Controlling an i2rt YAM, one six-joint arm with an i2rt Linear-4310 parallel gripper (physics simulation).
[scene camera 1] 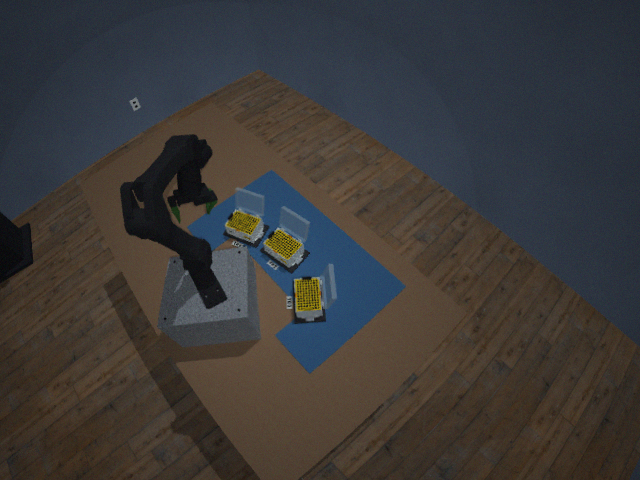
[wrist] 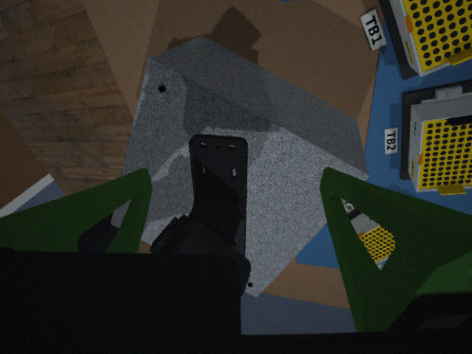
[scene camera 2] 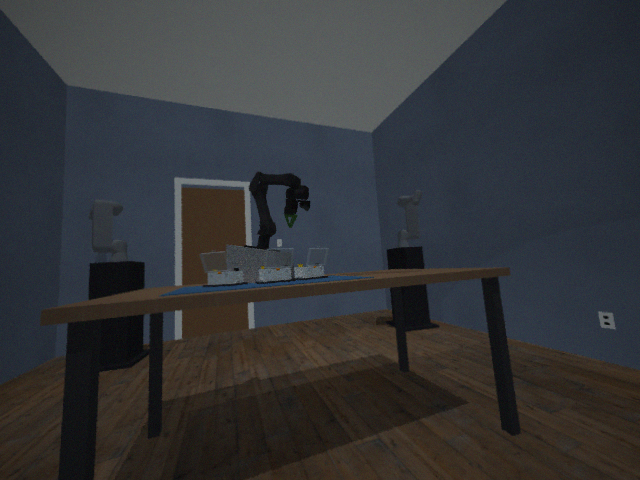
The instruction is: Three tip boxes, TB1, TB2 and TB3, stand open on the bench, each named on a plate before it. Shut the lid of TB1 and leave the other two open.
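Places are measured from the arm's base along level axes (x ahead, y left, z up), in millimetres.
Where they show: gripper, fingertip midpoint: (scene camera 1: 193,217) (wrist: 236,177) (scene camera 2: 289,226); arm's base, origin of the base link: (scene camera 1: 206,282) (wrist: 221,205) (scene camera 2: 262,249).
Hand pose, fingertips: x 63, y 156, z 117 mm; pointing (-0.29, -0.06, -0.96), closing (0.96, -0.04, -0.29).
Things, the pixels of their top centre, and the offset from my fingertips. Level surfaces: height alone.
- TB1, middle of its top: (scene camera 1: 242,219) 157 mm ahead, 70 mm left, 216 mm down
- TB2, middle of its top: (wrist: 459,161) (scene camera 1: 282,241) 235 mm ahead, 100 mm right, 216 mm down
- third box, middle of its top: (wrist: 378,252) (scene camera 1: 307,292) 203 mm ahead, 315 mm right, 216 mm down
- blue mat, its level: 291 mm down
TB1 (scene camera 1: 244,223) (scene camera 2: 309,271) (wrist: 442,30) is a clear-white box with a yellow tip rack. Its clear lid (scene camera 1: 249,202) (scene camera 2: 317,256) stands upright, open. TB2 (scene camera 1: 283,245) (scene camera 2: 275,274) (wrist: 445,155) is the middle box, its lid (scene camera 1: 294,223) raised too. TB3 (scene camera 1: 308,295) (scene camera 2: 225,277) is turned differently, with its lid (scene camera 1: 330,283) (scene camera 2: 213,260) up. In the wrist view, part of the third box (wrist: 378,246) shows through the right finger's opening. My gripper (scene camera 1: 193,217) (scene camera 2: 290,226) (wrist: 236,177) is open and empty, high above the table, to TB1's left in scene camera 1.
The boxes stand on a blue mat (scene camera 1: 356,289) (scene camera 2: 191,290) on the brown table (scene camera 1: 242,382) (scene camera 2: 439,276). The speckled grey base block (scene camera 1: 232,279) (wrist: 300,200) stands beside the mat, near the boxes' plate sides. Two pale arms (scene camera 2: 103,227) (scene camera 2: 410,222) stand on black pedestals away from the table.
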